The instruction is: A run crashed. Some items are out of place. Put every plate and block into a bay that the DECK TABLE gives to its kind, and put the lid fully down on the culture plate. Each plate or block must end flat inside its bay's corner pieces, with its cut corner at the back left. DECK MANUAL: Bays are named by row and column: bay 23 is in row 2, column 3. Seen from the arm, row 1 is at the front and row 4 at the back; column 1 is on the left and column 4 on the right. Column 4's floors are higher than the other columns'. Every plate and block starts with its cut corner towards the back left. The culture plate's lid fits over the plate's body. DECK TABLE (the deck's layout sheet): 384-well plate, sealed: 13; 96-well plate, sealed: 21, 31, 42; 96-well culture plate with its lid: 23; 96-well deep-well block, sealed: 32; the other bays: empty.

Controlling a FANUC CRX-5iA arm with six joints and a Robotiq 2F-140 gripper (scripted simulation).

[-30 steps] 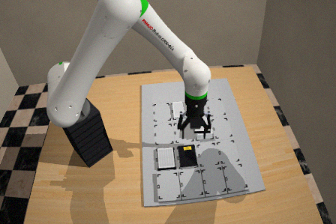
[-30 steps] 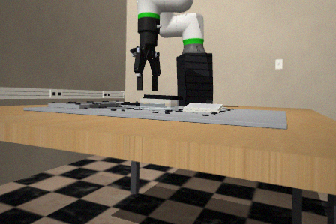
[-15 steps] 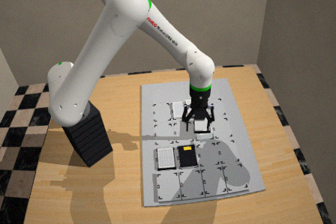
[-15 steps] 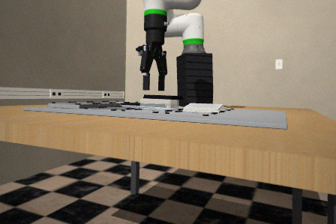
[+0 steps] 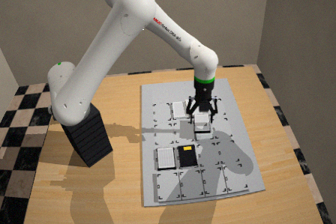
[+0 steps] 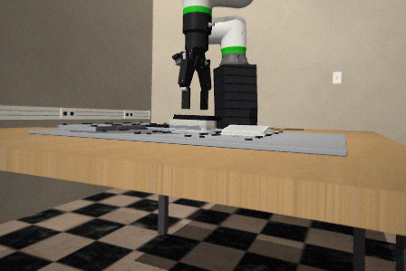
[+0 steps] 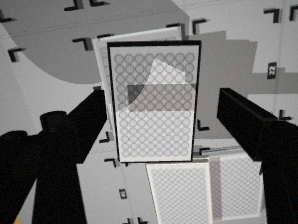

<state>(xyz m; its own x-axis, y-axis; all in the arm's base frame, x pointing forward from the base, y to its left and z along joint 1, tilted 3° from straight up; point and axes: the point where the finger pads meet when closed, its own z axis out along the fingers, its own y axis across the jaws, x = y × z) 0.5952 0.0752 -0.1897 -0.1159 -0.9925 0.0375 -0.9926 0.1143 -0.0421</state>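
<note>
Right now the white plate is 8 cm below my hand and 2 cm ahead of it. The rest, counted from my hand: white 384-well plate (16 cm to the left, 9 cm below, 9 cm behind).
</note>
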